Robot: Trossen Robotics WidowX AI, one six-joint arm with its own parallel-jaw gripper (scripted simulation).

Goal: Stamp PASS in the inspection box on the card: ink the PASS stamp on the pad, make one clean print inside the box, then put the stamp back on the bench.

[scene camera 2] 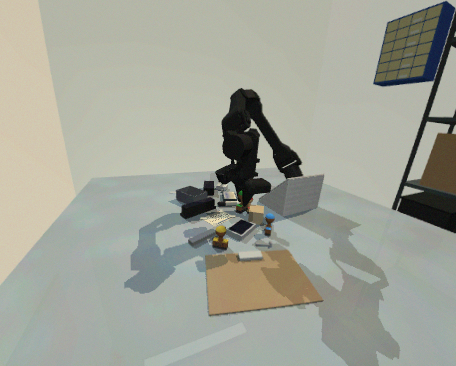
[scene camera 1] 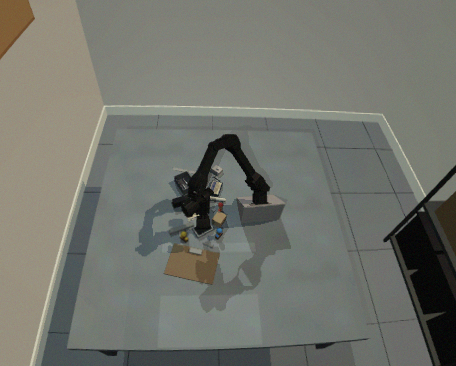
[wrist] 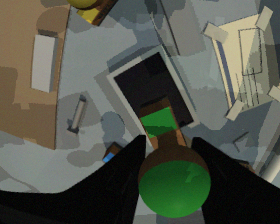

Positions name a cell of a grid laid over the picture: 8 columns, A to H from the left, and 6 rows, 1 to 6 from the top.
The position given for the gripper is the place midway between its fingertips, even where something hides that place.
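Observation:
Scene camera 2 shows the gripper (scene camera 2: E4) and a brown cardboard sheet (scene camera 2: E5). An ink pad (wrist: E3) is visible, and the gripper appears again in the wrist view (wrist: E4). The sheet is visible also in scene camera 1 (scene camera 1: D5).

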